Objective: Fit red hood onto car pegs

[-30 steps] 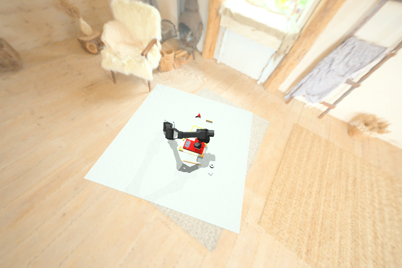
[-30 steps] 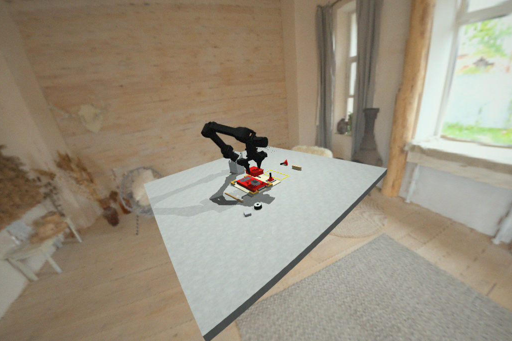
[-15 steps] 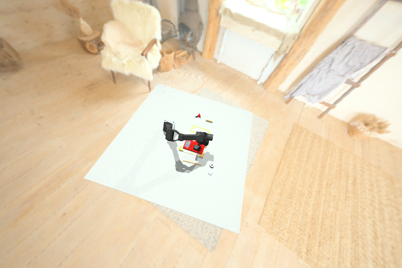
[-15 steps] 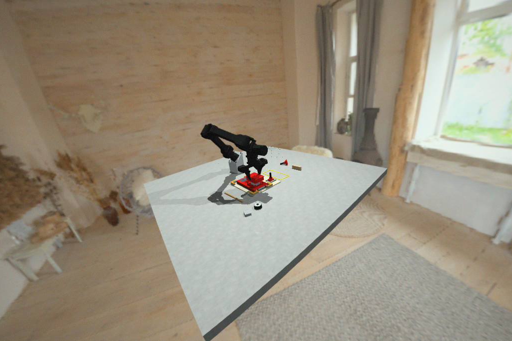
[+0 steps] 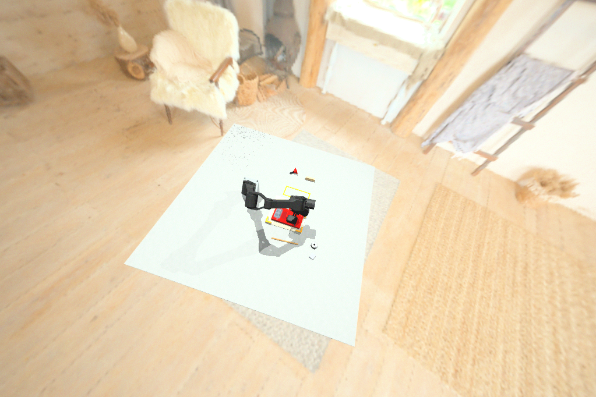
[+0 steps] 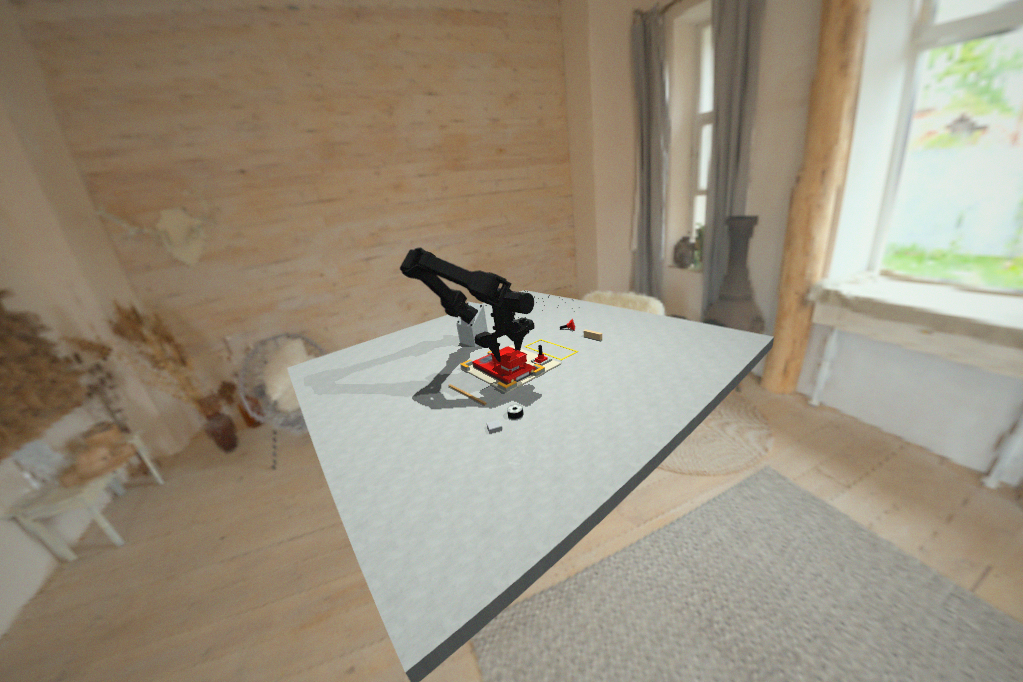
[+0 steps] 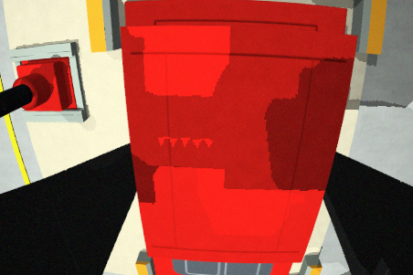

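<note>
Right now my gripper tip is right at the red hood. From my gripper tip the other things lie so: grey holder: 110 mm to the left, 20 mm below, 10 mm ahead; then black wheel: 190 mm ahead, 120 mm to the right, 50 mm below; then thin wooden stick: 160 mm to the right, 60 mm below, 10 mm ahead.
</note>
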